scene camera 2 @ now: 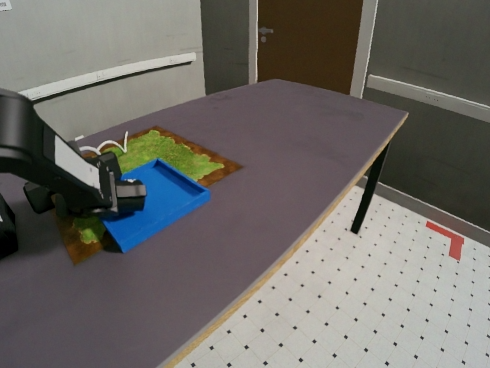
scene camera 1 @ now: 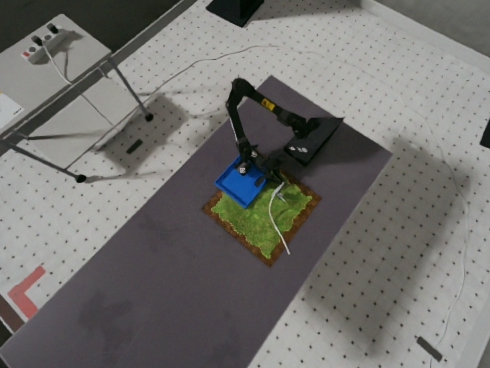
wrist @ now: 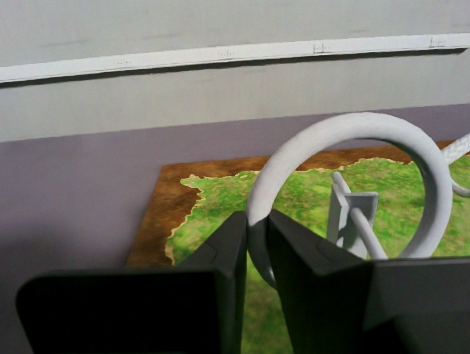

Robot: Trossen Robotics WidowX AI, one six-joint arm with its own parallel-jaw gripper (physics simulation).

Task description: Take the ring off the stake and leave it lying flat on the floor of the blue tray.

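Places are measured from the arm's base along level axes (x right, y ahead, z up), in centimetres.
Where they show: gripper, between the fingertips: (scene camera 1: pixel 283 183) (wrist: pixel 255 220); arm's base, origin of its link: (scene camera 1: pixel 303 134).
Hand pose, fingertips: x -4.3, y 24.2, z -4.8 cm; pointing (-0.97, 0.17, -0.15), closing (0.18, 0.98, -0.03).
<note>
Each offset is from my fingertips to the centre of the thing. Level surfaces: height alone.
My gripper (scene camera 1: pixel 279 181) (wrist: pixel 255 220) is shut on the left side of the white ring {dx +0.9, dy +3.7, dz -0.1 cm} (wrist: pixel 360 124), which stands upright between the fingertips. In the wrist view, the grey stake {dx -1.3, dy +5.5, dz -4.0 cm} (wrist: pixel 367 230) (scene camera 1: pixel 281 197), with its cross-shaped fins, shows through the ring's opening. I cannot tell whether the stake passes through the ring. A white braided rope (scene camera 1: pixel 274 220) (wrist: pixel 457 149) trails from beside the ring over the mat. The blue tray {dx +17.4, dy +7.8, dz -3.9 cm} (scene camera 1: pixel 242 192) (scene camera 2: pixel 167 202) lies beside the stake, partly under my arm in scene camera 1. My fingertips and the ring are hidden behind the arm in scene camera 2.
A green mat with a brown border {dz -5.0 cm} (scene camera 1: pixel 250 220) (scene camera 2: pixel 150 147) (wrist: pixel 215 200) lies under the stake and part of the tray. A black slanted box (scene camera 1: pixel 316 142) stands by the arm's base. The purple-grey table's {dz -5.0 cm} (scene camera 1: pixel 165 240) (scene camera 2: pixel 280 150) long edges run on both sides.
</note>
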